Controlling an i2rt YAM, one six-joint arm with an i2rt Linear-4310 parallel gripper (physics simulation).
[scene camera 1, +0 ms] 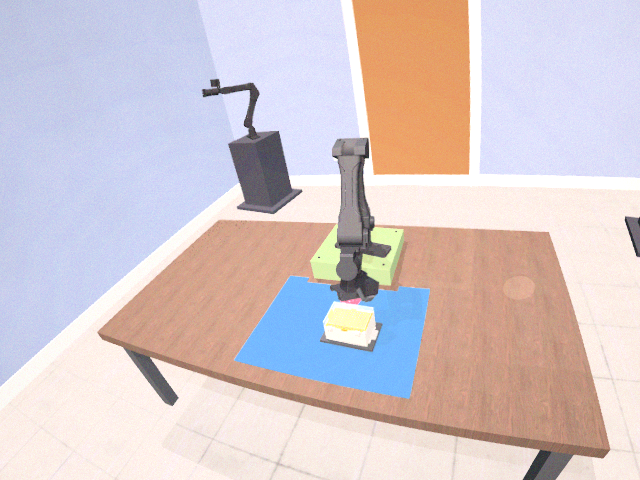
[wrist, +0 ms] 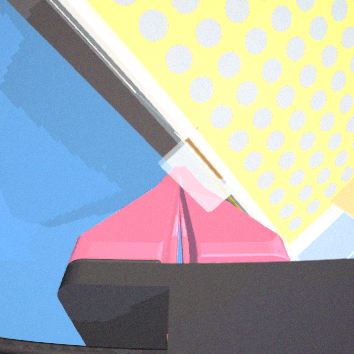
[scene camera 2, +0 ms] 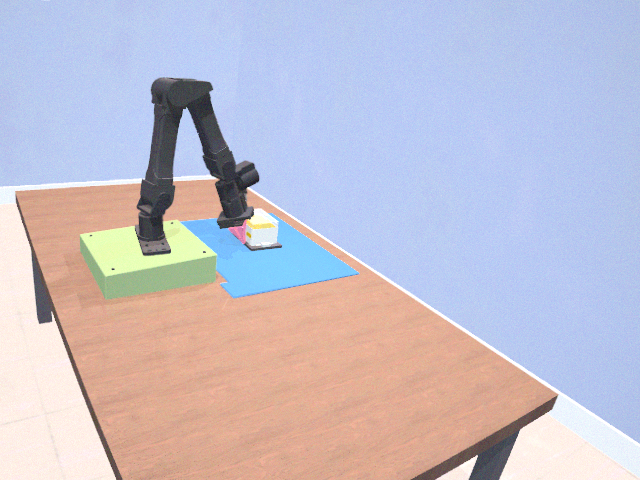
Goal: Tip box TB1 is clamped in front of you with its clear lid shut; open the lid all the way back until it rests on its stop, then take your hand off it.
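Where they show: gripper, fingertip midpoint: (wrist: 179,177) (scene camera 2: 244,242); arm's base at its link origin: (scene camera 2: 151,240).
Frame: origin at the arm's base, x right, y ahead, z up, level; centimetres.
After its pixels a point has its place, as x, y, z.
Observation:
Tip box TB1 (scene camera 1: 350,335) @(-13.8, 37.1, -1.9) (scene camera 2: 262,237) @(-5.5, 33.1, -2.9) sits upright on a dark base plate (scene camera 1: 375,338) @(-19.3, 33.3, -4.9) (scene camera 2: 279,246) @(-4.5, 38.4, -5.6) on the blue mat, with a yellow rack of tips inside. Its clear lid looks shut; its translucent front tab (wrist: 186,154) @(-11.7, 28.6, 0.3) sticks out over the box's long side facing the arm. My gripper (scene camera 2: 244,237) @(-7.7, 28.3, -5.4) (wrist: 179,177) @(-7.7, 28.3, -5.4) is shut and empty, its pink fingers together. In the wrist view the fingertips show through the tab, so they are under it, close against the box wall. Whether they touch the tab I cannot tell. In scene camera 1 the box hides the fingertips.
The blue mat (scene camera 1: 289,341) @(3.9, 42.8, -6.1) (scene camera 2: 294,268) @(9.4, 37.7, -6.1) lies on the wooden table (scene camera 1: 480,330) @(-45.1, 19.4, -6.4) (scene camera 2: 310,361) @(50.3, 24.7, -6.4). The arm stands on a green block (scene camera 1: 323,268) @(8.8, 13.5, -1.6) (scene camera 2: 160,276) @(16.0, -0.2, -2.5) beside the mat. Another arm on a dark pedestal (scene camera 1: 263,170) stands on the floor beyond the table.

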